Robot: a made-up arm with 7 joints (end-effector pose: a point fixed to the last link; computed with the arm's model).
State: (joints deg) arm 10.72 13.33 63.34 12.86 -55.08 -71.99 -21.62
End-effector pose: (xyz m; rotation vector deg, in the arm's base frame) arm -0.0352 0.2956 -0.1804 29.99 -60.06 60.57
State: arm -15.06 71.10 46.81 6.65 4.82 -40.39 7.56
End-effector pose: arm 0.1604 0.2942 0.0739 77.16 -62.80 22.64
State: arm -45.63 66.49 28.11 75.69 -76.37 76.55 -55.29
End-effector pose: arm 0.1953 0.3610 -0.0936 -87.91 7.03 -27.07
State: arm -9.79 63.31 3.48 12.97 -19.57 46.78 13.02
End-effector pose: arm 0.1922 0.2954 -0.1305 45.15 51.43 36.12
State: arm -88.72 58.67 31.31 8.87 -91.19 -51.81 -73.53
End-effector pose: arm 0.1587 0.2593 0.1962 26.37 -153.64 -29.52
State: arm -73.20 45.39 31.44 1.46 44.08 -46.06 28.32
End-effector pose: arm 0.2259 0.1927 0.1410 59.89 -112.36 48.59
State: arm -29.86 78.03 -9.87 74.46 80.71 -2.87 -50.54
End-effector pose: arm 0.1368 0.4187 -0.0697 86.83 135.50 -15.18
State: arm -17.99 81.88 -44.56 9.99 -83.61 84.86 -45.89
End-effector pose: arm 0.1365 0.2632 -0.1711 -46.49 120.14 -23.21
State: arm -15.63 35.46 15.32 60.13 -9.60 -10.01 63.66
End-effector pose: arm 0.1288 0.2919 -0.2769 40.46 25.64 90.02
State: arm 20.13 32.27 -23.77 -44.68 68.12 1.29 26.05
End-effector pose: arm 0.0729 0.0604 -0.1542 70.95 -38.14 -5.61
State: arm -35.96 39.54 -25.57 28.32 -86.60 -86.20 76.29
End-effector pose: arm 0.2612 0.1767 -0.1647 -71.75 -34.40 90.49
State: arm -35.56 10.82 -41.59 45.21 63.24 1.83 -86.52
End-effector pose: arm 0.2266 0.0052 -0.2916 81.50 81.56 -110.78
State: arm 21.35 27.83 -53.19 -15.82 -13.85 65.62 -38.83
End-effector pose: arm -0.0429 0.0192 -0.2583 -15.21 106.60 -80.08
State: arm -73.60 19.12 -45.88 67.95 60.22 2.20 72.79
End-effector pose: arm 0.3729 0.0478 -0.1436 94.64 -69.81 21.34
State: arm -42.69 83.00 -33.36 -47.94 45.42 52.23 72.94
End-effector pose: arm 0.1884 0.0945 -0.0015 71.80 -99.29 62.44
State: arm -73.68 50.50 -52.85 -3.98 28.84 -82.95 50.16
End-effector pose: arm 0.2558 0.0224 -0.0291 6.27 -108.27 -71.60
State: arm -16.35 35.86 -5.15 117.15 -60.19 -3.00 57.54
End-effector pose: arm -0.0517 0.2890 -0.2868 37.80 83.37 126.45
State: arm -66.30 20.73 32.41 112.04 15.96 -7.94 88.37
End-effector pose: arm 0.2790 0.1171 -0.2564 36.67 40.37 87.99
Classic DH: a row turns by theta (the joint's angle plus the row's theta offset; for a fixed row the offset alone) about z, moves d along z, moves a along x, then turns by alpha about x. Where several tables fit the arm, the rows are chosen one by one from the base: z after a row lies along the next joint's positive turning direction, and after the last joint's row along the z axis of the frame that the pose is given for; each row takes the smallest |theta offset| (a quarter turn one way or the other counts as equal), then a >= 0, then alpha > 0; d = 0 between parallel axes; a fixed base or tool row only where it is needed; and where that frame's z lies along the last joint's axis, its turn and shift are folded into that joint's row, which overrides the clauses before.
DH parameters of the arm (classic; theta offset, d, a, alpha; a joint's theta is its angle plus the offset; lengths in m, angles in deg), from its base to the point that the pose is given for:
base (fixed): -4.07 0 0 -74.51
joint 1: -75.12 0.0604 -0.0216 -90
joint 2: 74 0.0005 -0.006 90
joint 3: 90 -0.1886 0.0167 -90
joint 4: 90 0.002 0.0129 90
joint 5: 0 0.1611 -0.0004 -90
joint 6: -90 0 0.033 90
joint 7: 0 0.0002 0 0

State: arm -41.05 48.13 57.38 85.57 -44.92 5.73 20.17
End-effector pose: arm 0.1809 0.3384 -0.2108 -58.23 21.29 81.54
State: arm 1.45 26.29 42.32 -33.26 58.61 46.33 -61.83
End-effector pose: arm 0.1059 0.2441 -0.0679 47.22 52.37 23.53
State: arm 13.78 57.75 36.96 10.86 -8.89 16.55 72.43
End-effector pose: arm 0.1093 0.3501 -0.0908 64.39 -4.88 102.63
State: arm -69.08 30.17 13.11 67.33 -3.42 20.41 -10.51
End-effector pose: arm 0.3614 0.1877 -0.1149 2.13 28.34 7.26
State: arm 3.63 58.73 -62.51 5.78 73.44 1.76 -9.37
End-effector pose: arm 0.0086 0.1622 -0.2874 108.80 14.94 -99.67
